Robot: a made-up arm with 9 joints. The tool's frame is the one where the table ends. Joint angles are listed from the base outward.
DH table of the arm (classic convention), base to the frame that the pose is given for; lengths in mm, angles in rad. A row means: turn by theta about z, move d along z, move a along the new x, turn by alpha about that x. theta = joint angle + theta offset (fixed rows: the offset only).
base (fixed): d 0, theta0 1.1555, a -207.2, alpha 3.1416
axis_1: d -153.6, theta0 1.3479, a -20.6, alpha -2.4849
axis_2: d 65, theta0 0.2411, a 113.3, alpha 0.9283
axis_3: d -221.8, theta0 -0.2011, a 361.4, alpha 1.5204
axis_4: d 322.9, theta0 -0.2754, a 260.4, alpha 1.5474
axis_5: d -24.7, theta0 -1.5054, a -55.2, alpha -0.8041
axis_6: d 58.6, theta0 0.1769, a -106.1, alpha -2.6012
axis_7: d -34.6, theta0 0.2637, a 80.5, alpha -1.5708
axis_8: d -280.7, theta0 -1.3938, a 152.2, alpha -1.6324
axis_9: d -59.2, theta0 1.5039, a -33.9, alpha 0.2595
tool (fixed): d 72.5, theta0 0.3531, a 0, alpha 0
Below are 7 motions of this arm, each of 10 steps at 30 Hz.
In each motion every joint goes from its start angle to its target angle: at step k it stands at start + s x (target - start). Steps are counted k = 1, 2, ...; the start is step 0. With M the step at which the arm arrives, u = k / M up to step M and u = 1 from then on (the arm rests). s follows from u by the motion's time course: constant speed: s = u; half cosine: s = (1 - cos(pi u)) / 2; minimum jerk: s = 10 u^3 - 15 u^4 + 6 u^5.
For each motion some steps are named. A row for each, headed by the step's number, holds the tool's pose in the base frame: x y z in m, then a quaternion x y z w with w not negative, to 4 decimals.
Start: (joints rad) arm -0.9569 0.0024 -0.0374 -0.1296 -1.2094 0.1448 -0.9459 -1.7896 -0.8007
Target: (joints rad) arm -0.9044 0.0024 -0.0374 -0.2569 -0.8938 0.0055 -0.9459 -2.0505 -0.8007
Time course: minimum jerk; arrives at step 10
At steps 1, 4, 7, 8, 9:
1: 0.0749 0.9022 -0.2469 0.5672 0.6518 0.1874 0.4672
4: 0.0659 0.8972 -0.2730 0.5623 0.6740 0.1489 0.4553
7: 0.0505 0.8841 -0.3147 0.5534 0.7042 0.0843 0.4368
8: 0.0474 0.8808 -0.3229 0.5515 0.7093 0.0713 0.4333
9: 0.0459 0.8792 -0.3266 0.5506 0.7115 0.0652 0.4317

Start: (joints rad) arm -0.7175 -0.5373 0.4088 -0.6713 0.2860 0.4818 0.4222 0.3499 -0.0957
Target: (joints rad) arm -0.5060 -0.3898 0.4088 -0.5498 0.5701 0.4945 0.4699 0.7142 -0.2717
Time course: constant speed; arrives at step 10
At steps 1, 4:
1: 0.6260 0.4212 -0.1534 -0.1438 0.0846 0.4616 0.8712
4: 0.6544 0.4002 -0.1233 -0.2176 0.0750 0.4079 0.8835

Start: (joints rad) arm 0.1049 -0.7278 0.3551 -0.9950 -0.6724 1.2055 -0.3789 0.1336 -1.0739
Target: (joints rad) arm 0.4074 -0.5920 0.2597 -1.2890 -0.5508 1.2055 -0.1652 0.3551 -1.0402
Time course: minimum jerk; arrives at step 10
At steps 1, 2, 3, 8, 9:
1: 0.7334 -0.0197 -0.4638 0.1094 0.4370 -0.0499 0.8914
2: 0.7323 -0.0225 -0.4607 0.1082 0.4326 -0.0478 0.8938
3: 0.7298 -0.0284 -0.4542 0.1056 0.4232 -0.0435 0.8988
8: 0.7066 -0.0736 -0.4012 0.0796 0.3480 -0.0137 0.9340
9: 0.7047 -0.0765 -0.3976 0.0776 0.3430 -0.0119 0.9360

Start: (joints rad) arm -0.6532 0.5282 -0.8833 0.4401 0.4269 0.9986 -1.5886 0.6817 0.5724
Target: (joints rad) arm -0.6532 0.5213 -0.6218 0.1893 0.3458 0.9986 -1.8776 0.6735 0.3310
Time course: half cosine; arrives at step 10
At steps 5, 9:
5: -0.2924 0.0055 -0.5817 -0.2045 -0.9583 -0.0944 0.1758
9: -0.2796 0.0769 -0.5409 -0.1034 -0.9605 -0.1384 0.2183

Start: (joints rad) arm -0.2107 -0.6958 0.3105 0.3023 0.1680 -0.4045 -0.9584 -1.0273 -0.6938
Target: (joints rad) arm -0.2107 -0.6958 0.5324 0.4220 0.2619 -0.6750 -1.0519 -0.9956 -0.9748
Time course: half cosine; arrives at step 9
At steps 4, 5, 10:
4: 0.6806 -0.5388 -0.5027 0.2869 0.2035 -0.7024 0.6188
5: 0.6993 -0.5599 -0.4670 0.2725 0.1844 -0.7220 0.6086
10: 0.7368 -0.6065 -0.3782 0.2420 0.1383 -0.7676 0.5771

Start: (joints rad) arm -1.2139 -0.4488 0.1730 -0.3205 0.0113 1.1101 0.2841 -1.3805 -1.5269
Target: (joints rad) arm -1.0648 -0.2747 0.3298 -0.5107 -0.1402 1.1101 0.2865 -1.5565 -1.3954
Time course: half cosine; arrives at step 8
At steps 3, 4, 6, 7, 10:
3: 0.0578 0.6455 -0.4482 0.1105 0.7263 -0.3358 0.5895
4: 0.0593 0.6771 -0.4077 0.1396 0.7377 -0.2965 0.5903
6: 0.0581 0.7279 -0.3304 0.1883 0.7548 -0.2221 0.5878
7: 0.0566 0.7414 -0.3064 0.2018 0.7591 -0.1991 0.5860
10: 0.0559 0.7460 -0.2979 0.2064 0.7605 -0.1909 0.5852

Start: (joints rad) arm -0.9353 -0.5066 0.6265 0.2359 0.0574 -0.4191 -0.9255 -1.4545 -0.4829
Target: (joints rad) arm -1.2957 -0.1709 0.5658 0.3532 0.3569 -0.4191 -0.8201 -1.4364 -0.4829
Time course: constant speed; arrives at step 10
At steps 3, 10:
3: 0.6769 0.5390 -0.2014 0.5561 0.2541 -0.0517 0.7896
10: 0.3085 0.7537 -0.1294 0.4887 0.3640 0.0812 0.7887

